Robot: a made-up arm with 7 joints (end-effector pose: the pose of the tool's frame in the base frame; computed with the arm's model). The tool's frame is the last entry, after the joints. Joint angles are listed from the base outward.
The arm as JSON. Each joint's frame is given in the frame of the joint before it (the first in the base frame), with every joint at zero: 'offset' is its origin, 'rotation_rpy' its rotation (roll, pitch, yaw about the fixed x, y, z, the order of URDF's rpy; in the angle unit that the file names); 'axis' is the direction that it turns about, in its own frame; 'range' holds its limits. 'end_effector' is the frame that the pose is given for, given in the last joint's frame.
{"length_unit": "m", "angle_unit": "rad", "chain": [
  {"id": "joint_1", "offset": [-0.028, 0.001, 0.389], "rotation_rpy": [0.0, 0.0, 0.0], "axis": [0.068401, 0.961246, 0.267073], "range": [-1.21, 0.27]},
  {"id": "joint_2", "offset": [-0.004, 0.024, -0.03], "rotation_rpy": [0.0, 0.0, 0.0], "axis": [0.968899, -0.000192, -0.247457], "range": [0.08, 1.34]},
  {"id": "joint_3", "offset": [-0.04, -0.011, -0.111], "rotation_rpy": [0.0, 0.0, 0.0], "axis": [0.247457, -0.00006, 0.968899], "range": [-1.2, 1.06]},
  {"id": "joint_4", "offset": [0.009, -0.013, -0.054], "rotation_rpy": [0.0, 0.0, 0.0], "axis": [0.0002, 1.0, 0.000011], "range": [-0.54, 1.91]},
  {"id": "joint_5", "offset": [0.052, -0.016, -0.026], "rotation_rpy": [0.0, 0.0, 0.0], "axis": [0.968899, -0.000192, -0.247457], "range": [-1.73, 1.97]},
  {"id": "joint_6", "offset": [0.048, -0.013, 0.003], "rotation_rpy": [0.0, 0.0, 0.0], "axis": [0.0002, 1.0, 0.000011], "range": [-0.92, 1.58]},
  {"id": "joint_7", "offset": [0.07, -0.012, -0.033], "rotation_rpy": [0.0, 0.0, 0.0], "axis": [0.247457, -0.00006, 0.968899], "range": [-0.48, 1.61]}
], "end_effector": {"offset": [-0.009, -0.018, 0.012], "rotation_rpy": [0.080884, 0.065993, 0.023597]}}
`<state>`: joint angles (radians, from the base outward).
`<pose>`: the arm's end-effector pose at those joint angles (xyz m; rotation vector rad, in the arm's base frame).
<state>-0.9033 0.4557 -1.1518 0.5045 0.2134 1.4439 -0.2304</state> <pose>0.1476 0.0193 0.1096 1.5679 1.1063 -0.2436</pose>
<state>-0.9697 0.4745 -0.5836 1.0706 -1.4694 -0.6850 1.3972</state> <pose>0.2977 0.0442 0.2193 -0.3844 0.1269 1.7058</pose>
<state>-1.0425 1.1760 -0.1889 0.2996 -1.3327 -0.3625 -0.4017</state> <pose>0.2370 0.1083 0.4069 -0.0360 -1.0467 -0.3917</pose>
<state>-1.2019 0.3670 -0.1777 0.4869 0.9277 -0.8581 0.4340</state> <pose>0.2772 -0.1068 0.2894 1.0317 -1.6767 -0.2886</pose>
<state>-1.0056 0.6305 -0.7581 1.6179 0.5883 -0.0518 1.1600</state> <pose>0.1997 0.1555 0.0929 2.0658 -0.2545 0.4054</pose>
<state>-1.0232 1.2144 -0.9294 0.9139 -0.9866 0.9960 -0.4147</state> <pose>0.1906 0.1931 0.2066 0.1732 1.1869 0.1757</pose>
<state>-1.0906 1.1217 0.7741 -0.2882 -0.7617 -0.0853 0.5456</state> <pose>0.1112 0.0943 0.5169 -0.1992 -1.8689 0.6755</pose>
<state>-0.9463 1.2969 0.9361 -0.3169 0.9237 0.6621 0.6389</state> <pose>0.1019 0.2073 0.5176 1.0091 -1.1115 2.5487</pose>
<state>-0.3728 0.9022 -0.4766 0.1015 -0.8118 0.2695 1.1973</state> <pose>0.1519 0.0407 0.1347 0.6374 0.2435 0.8118</pose>
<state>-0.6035 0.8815 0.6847 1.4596 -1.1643 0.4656 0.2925</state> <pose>0.1733 0.2338 0.1747 -0.9578 0.5596 1.3001</pose>
